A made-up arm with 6 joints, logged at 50 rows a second.
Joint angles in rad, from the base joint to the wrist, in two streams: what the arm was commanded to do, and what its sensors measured. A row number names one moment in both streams.
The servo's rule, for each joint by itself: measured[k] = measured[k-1] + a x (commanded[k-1-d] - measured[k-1]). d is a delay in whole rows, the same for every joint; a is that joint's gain. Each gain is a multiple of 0.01, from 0.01 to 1. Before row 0 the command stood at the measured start. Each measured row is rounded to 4 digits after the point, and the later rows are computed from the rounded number. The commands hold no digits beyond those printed.
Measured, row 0: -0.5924 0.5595 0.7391 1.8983 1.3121 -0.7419
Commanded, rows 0 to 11: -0.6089 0.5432 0.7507 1.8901 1.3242 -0.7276; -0.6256 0.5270 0.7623 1.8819 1.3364 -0.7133; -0.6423 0.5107 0.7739 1.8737 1.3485 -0.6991; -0.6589 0.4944 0.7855 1.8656 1.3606 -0.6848; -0.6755 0.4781 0.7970 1.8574 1.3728 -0.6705; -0.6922 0.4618 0.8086 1.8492 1.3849 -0.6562; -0.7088 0.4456 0.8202 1.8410 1.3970 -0.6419; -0.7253 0.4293 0.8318 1.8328 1.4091 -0.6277; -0.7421 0.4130 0.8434 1.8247 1.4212 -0.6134; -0.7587 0.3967 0.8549 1.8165 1.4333 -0.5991; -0.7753 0.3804 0.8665 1.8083 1.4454 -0.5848; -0.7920 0.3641 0.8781 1.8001 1.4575 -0.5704
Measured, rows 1 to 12: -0.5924 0.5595 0.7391 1.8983 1.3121 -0.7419; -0.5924 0.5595 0.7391 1.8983 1.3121 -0.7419; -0.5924 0.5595 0.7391 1.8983 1.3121 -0.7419; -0.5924 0.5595 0.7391 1.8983 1.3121 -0.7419; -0.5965 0.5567 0.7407 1.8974 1.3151 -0.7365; -0.6038 0.5517 0.7437 1.8957 1.3204 -0.7277; -0.6134 0.5447 0.7479 1.8933 1.3274 -0.7168; -0.6248 0.5361 0.7532 1.8903 1.3357 -0.7046; -0.6375 0.5262 0.7593 1.8867 1.3450 -0.6916; -0.6512 0.5153 0.7662 1.8826 1.3550 -0.6781; -0.6656 0.5035 0.7738 1.8780 1.3655 -0.6643; -0.6805 0.4909 0.7819 1.8730 1.3764 -0.6504
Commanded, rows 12 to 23: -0.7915 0.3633 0.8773 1.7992 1.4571 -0.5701; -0.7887 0.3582 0.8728 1.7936 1.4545 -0.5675; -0.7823 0.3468 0.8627 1.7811 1.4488 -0.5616; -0.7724 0.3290 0.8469 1.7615 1.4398 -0.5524; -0.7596 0.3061 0.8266 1.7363 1.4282 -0.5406; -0.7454 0.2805 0.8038 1.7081 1.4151 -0.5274; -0.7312 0.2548 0.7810 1.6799 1.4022 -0.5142; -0.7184 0.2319 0.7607 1.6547 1.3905 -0.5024; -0.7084 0.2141 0.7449 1.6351 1.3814 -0.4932; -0.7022 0.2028 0.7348 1.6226 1.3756 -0.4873; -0.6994 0.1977 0.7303 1.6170 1.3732 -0.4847; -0.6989 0.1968 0.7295 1.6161 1.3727 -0.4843
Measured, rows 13 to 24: -0.6959 0.4777 0.7905 1.8677 1.3876 -0.6363; -0.7116 0.4639 0.7995 1.8621 1.3990 -0.6222; -0.7275 0.4497 0.8089 1.8562 1.4106 -0.6080; -0.7436 0.4351 0.8186 1.8500 1.4223 -0.5937; -0.7556 0.4229 0.8268 1.8444 1.4310 -0.5847; -0.7639 0.4119 0.8332 1.8388 1.4369 -0.5782; -0.7685 0.4008 0.8373 1.8325 1.4399 -0.5719; -0.7695 0.3886 0.8386 1.8247 1.4399 -0.5645; -0.7670 0.3746 0.8369 1.8150 1.4370 -0.5554; -0.7616 0.3586 0.8323 1.8032 1.4315 -0.5448; -0.7540 0.3410 0.8251 1.7896 1.4242 -0.5332; -0.7451 0.3225 0.8161 1.7748 1.4158 -0.5215
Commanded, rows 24 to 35: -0.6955 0.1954 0.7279 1.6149 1.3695 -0.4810; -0.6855 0.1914 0.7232 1.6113 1.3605 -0.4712; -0.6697 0.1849 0.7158 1.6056 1.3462 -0.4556; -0.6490 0.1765 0.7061 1.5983 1.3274 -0.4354; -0.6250 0.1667 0.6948 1.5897 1.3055 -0.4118; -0.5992 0.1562 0.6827 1.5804 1.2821 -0.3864; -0.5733 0.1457 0.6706 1.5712 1.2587 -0.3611; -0.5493 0.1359 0.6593 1.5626 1.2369 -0.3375; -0.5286 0.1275 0.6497 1.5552 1.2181 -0.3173; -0.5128 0.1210 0.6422 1.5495 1.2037 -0.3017; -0.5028 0.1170 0.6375 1.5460 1.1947 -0.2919; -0.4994 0.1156 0.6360 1.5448 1.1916 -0.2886
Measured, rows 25 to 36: -0.7359 0.3041 0.8061 1.7594 1.4072 -0.5107; -0.7275 0.2869 0.7961 1.7444 1.3993 -0.5018; -0.7205 0.2717 0.7869 1.7304 1.3928 -0.4953; -0.7151 0.2590 0.7789 1.7178 1.3878 -0.4911; -0.7102 0.2482 0.7718 1.7065 1.3832 -0.4873; -0.7040 0.2385 0.7650 1.6960 1.3775 -0.4812; -0.6954 0.2294 0.7581 1.6861 1.3697 -0.4715; -0.6838 0.2204 0.7508 1.6764 1.3591 -0.4578; -0.6691 0.2113 0.7430 1.6669 1.3457 -0.4403; -0.6516 0.2019 0.7346 1.6574 1.3298 -0.4198; -0.6320 0.1923 0.7256 1.6479 1.3120 -0.3975; -0.6113 0.1827 0.7163 1.6385 1.2932 -0.3747
